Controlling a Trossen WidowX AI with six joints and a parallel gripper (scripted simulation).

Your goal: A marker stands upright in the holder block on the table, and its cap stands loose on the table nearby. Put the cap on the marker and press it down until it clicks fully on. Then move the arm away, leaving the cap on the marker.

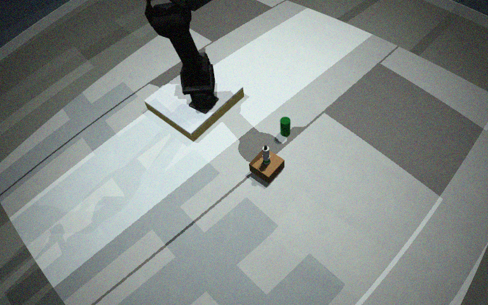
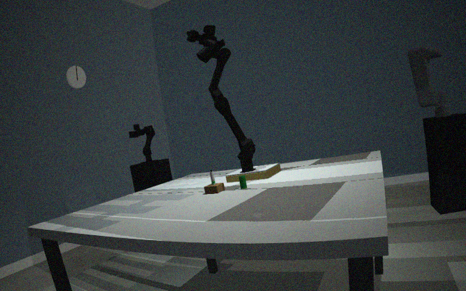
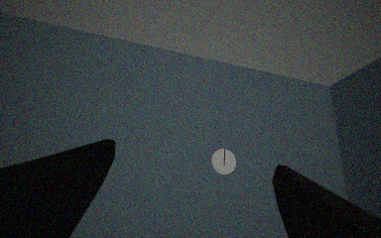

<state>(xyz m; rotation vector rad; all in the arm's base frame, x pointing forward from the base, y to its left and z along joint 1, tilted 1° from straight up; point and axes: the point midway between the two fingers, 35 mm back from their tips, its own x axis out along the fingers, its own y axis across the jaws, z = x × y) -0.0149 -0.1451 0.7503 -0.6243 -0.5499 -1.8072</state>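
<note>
The green cap lies 26 cm ahead of my gripper tip, 23 cm to the left of it and 78 cm below it. The rest, counted from my gripper tip: holder block (28 cm ahead, 11 cm to the left, 79 cm below).
</note>
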